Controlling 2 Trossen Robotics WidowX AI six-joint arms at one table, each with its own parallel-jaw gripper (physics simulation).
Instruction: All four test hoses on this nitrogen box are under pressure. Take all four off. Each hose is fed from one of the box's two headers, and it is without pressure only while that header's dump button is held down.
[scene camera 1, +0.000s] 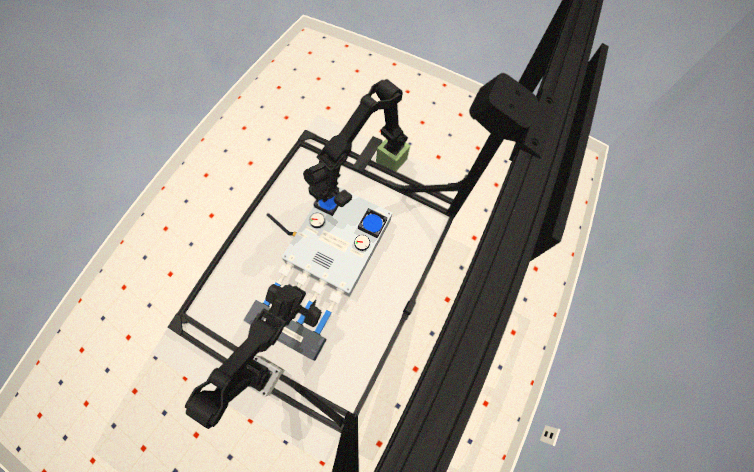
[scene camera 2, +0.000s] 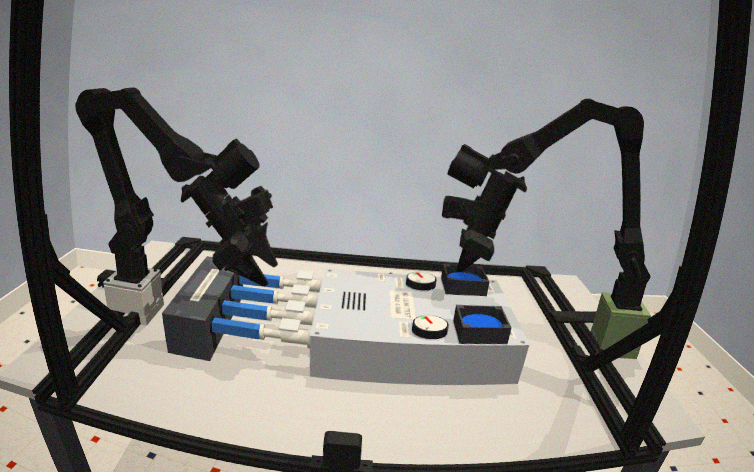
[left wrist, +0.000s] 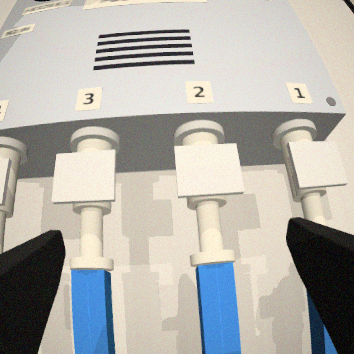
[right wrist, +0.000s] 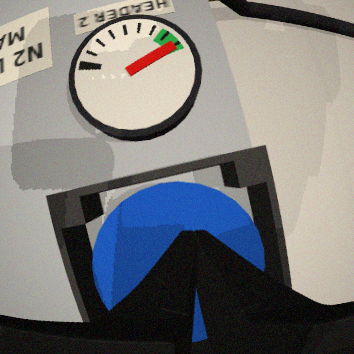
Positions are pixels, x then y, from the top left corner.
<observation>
The left gripper (scene camera 2: 271, 275) is 0.88 m from the lens. The right gripper (scene camera 2: 458, 271) is 0.99 m from the lens. A grey nitrogen box (scene camera 2: 369, 327): 0.81 m from the lens.
</observation>
